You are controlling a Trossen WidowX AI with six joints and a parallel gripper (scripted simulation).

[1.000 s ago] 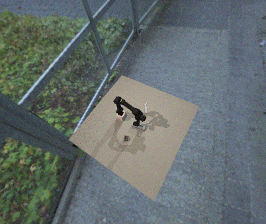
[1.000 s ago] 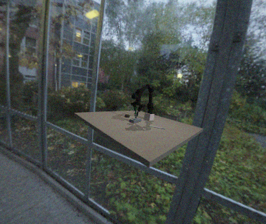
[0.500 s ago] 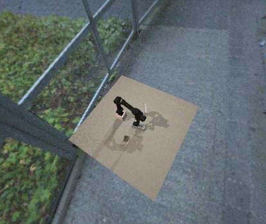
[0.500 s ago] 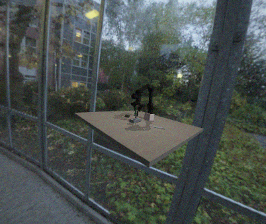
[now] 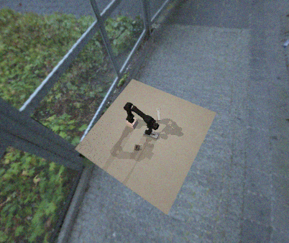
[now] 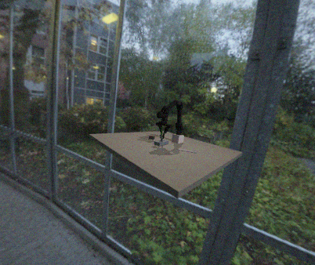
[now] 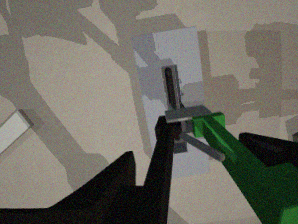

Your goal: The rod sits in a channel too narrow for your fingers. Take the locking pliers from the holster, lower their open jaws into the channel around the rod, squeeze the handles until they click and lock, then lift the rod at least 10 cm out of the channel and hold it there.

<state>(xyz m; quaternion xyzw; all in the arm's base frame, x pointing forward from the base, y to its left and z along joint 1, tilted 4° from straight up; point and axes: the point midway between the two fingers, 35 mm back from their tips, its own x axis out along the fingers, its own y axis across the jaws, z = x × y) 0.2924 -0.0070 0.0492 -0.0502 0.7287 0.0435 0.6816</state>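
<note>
Right now my gripper tip is 1 cm to the left of the grey block and 11 cm above it. The rest, counted from my gripper tip: white bar: 8 cm behind, 31 cm to the left, 13 cm below; dark holster: 7 cm behind, 23 cm to the right, 12 cm below; dark rod: 12 cm below.
</note>
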